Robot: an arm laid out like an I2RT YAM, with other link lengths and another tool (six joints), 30 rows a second.
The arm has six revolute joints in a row. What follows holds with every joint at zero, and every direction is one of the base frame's. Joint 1 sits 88.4 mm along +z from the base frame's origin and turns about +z. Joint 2 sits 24 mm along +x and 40.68 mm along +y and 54.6 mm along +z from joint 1 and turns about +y. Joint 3 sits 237.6 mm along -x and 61.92 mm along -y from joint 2 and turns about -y. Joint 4 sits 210.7 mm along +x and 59.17 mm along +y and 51.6 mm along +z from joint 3 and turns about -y. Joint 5 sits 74.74 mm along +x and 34.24 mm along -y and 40.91 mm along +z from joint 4 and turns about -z. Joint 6 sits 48.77 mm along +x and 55.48 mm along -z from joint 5 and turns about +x. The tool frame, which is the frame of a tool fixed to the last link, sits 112 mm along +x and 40 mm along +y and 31 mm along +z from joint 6; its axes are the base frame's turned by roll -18.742, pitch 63.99 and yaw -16.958 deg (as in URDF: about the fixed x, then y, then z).
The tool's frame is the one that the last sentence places.
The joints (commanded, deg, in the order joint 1, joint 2, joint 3, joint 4, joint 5, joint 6), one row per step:
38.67, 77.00, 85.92, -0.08, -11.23, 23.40
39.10, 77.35, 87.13, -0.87, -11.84, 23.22
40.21, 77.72, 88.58, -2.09, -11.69, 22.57
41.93, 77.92, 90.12, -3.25, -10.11, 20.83
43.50, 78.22, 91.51, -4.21, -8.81, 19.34
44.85, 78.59, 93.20, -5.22, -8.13, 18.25
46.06, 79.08, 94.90, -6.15, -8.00, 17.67
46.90, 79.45, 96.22, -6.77, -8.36, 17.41
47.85, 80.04, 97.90, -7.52, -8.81, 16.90
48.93, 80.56, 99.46, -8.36, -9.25, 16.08
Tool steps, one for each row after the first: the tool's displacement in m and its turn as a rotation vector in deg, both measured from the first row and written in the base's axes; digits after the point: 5 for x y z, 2 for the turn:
-0.00372, 0.00303, 0.00341, -0.14, -0.25, 1.01
-0.00946, 0.00822, 0.00667, -0.61, -0.63, 1.87
-0.01671, 0.01358, 0.01155, -1.39, -1.95, 1.76
-0.02323, 0.01886, 0.01547, -2.07, -3.06, 1.82
-0.03027, 0.02339, 0.02096, -2.43, -4.07, 2.31
-0.03731, 0.02809, 0.02617, -2.53, -4.73, 3.29
-0.04353, 0.03151, 0.03066, -2.45, -5.24, 4.43
-0.05043, 0.03586, 0.03561, -2.50, -5.97, 5.72
-0.05836, 0.04059, 0.03956, -2.81, -6.85, 7.08

